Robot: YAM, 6 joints.
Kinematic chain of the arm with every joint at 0, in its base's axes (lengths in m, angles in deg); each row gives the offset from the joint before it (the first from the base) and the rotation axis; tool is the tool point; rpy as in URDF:
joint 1: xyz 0 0 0.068 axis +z
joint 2: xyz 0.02 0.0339 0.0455 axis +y
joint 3: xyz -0.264 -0.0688 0 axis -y
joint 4: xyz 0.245 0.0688 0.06 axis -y
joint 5: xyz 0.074 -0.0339 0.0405 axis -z
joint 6: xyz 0.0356 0 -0.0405 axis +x
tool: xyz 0 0 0 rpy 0 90 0
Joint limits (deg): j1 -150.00..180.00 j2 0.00..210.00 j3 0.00..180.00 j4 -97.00..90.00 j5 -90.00..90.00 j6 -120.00..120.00
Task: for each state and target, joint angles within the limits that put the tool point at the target. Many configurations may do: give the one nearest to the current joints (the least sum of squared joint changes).
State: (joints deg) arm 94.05 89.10 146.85 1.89 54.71 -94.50
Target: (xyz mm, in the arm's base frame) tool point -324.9 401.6 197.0
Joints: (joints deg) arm 132.14 131.35 104.61 -10.78 53.29 -94.50
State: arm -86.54 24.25 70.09 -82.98 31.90 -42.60
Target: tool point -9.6 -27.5 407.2
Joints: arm -79.76 32.92 75.71 -77.21 23.75 -42.60
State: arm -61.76 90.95 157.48 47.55 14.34 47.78
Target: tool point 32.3 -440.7 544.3
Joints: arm -84.46 121.83 135.33 43.84 16.98 47.78
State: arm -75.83 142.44 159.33 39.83 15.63 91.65
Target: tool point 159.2 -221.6 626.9
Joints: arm -52.49 132.53 180.00 68.28 14.09 91.65
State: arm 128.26 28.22 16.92 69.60 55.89 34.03
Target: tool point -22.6 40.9 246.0
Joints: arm 168.06 0.00 0.00 67.81 83.06 34.03
